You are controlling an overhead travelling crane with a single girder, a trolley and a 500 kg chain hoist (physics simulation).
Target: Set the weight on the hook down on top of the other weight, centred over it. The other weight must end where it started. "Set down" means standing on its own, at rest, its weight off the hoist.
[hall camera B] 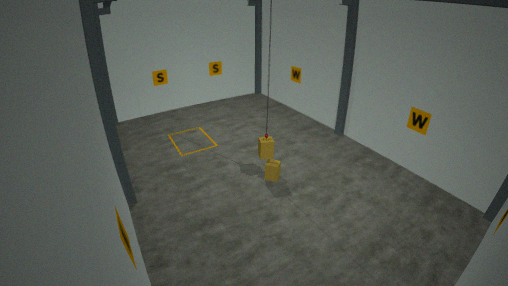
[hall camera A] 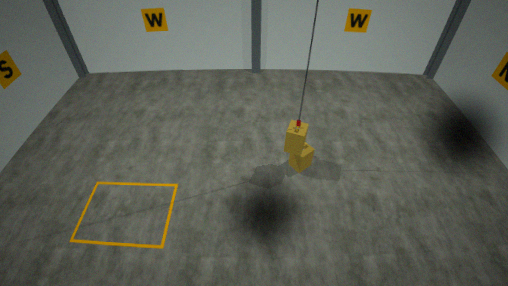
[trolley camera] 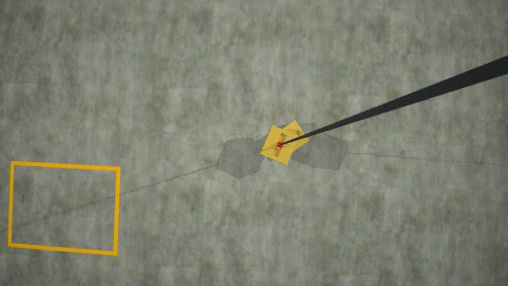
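The hook (hall camera A: 298,123) (hall camera B: 266,136) (trolley camera: 279,145), red at the end of the chain, holds a yellow block weight (hall camera A: 296,142) (hall camera B: 266,149) (trolley camera: 269,146), which hangs upright in the air. The other yellow weight (hall camera A: 302,162) (hall camera B: 272,171) (trolley camera: 294,126) stands on the floor, lower than the hanging one. In the trolley camera view the hanging weight covers much of it and sits off-centre to the lower left, turned at a different angle. In hall camera A view the hanging weight hides its upper left part.
A yellow-orange square outline (hall camera A: 137,184) (hall camera B: 175,145) (trolley camera: 118,210) is marked on the floor, to the left of both weights. Shadows of the weights and chain lie on the floor. Walls with letter signs and grey columns (hall camera A: 256,35) (hall camera B: 346,70) stand around the hall.
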